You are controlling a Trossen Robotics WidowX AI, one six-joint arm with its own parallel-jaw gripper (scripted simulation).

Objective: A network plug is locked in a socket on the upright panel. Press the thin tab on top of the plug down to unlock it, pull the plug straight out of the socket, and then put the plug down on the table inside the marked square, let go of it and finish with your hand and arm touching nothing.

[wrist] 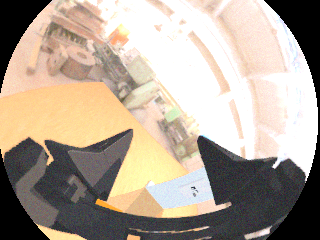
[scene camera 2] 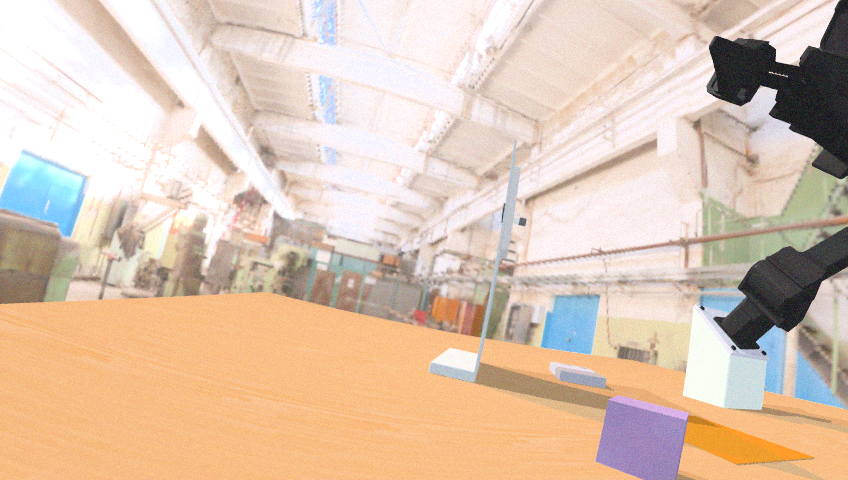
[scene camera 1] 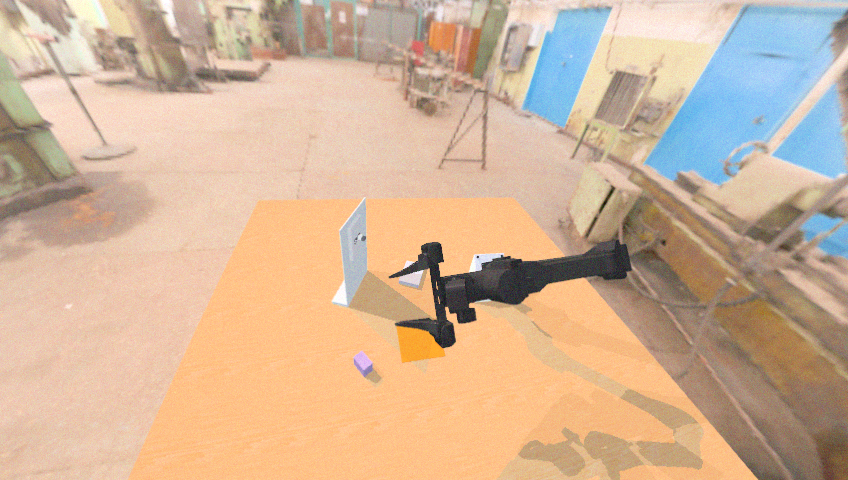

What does my gripper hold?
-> Nothing.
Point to an upright panel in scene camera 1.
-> At 353,251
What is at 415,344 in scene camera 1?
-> A marked square.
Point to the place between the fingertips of my gripper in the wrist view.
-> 166,135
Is my gripper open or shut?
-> Open.
